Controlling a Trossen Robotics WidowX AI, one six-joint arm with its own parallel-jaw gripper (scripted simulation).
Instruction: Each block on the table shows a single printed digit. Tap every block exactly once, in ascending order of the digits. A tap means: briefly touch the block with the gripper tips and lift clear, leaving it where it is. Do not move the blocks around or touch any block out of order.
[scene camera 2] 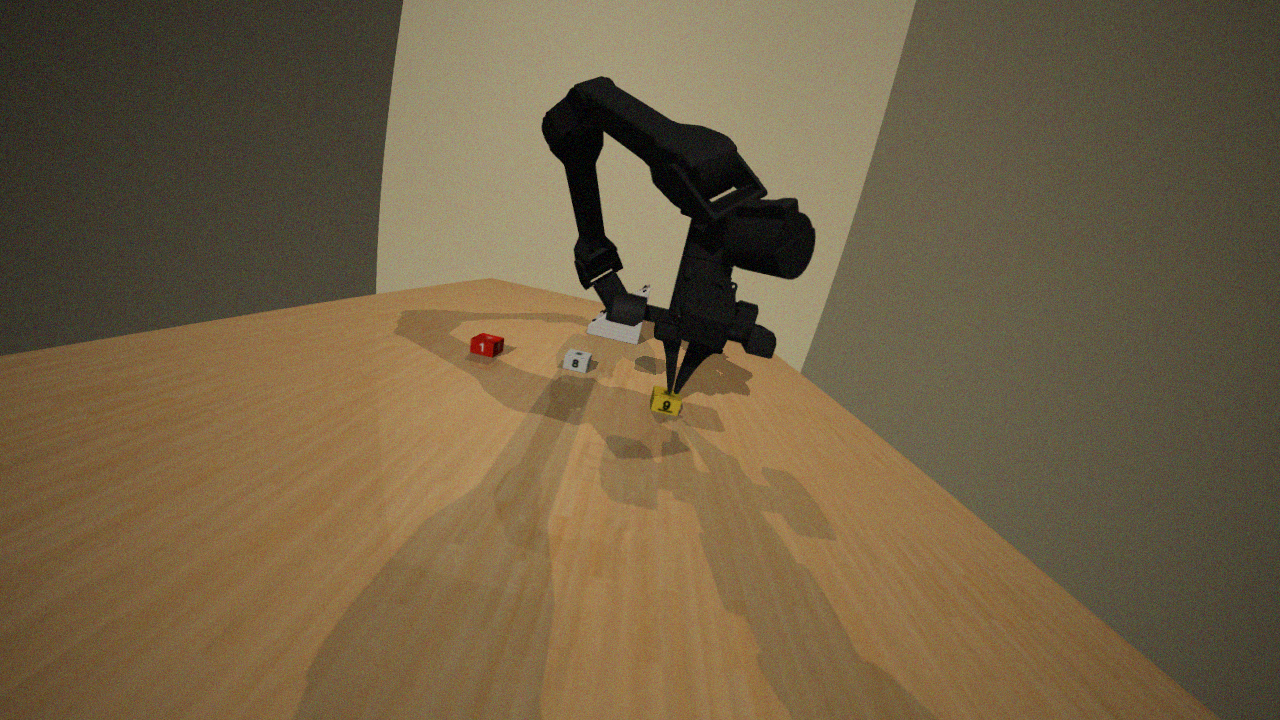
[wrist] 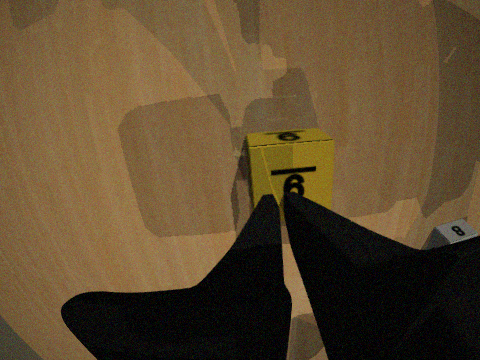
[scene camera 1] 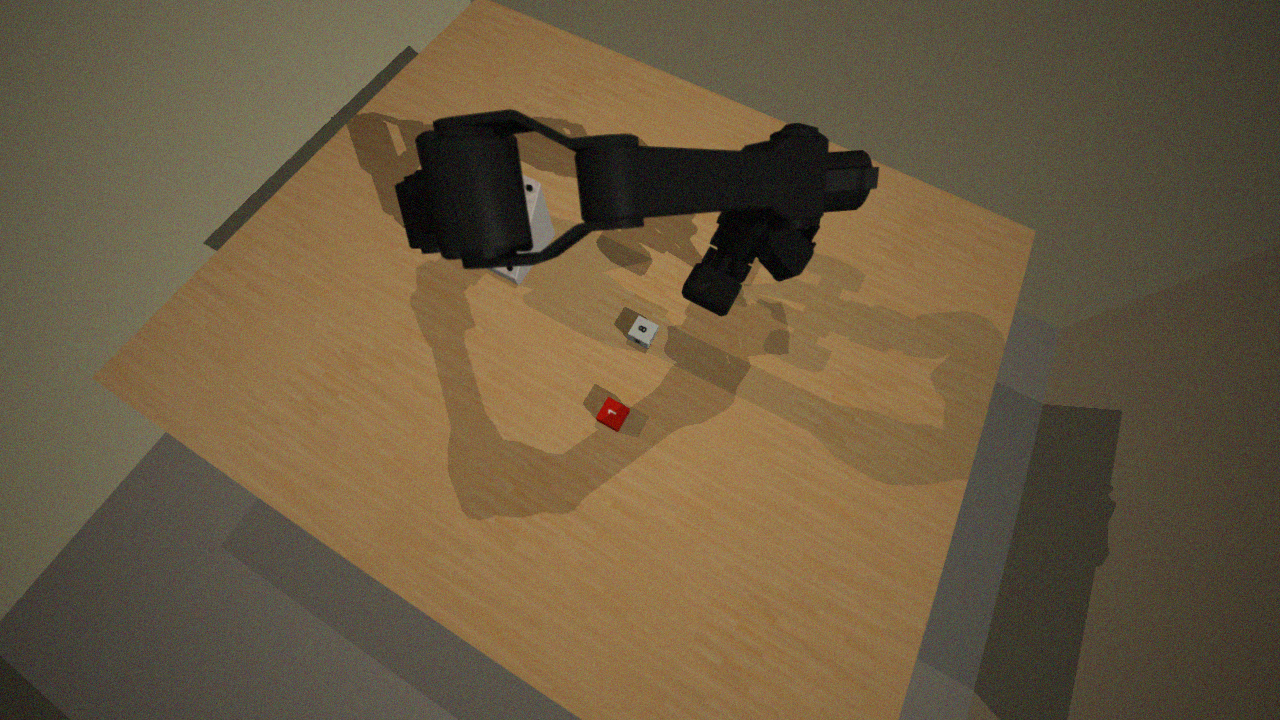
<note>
I see my gripper [scene camera 2: 672,392] and a yellow block marked 9 [scene camera 2: 661,401].
The yellow block marked 9 is seen too in the wrist view [wrist: 301,161]. My gripper is seen too in the wrist view [wrist: 278,204] and in scene camera 1 [scene camera 1: 722,277]. Scene camera 1 does not show the yellow block marked 9, which is hidden by my gripper.
</note>
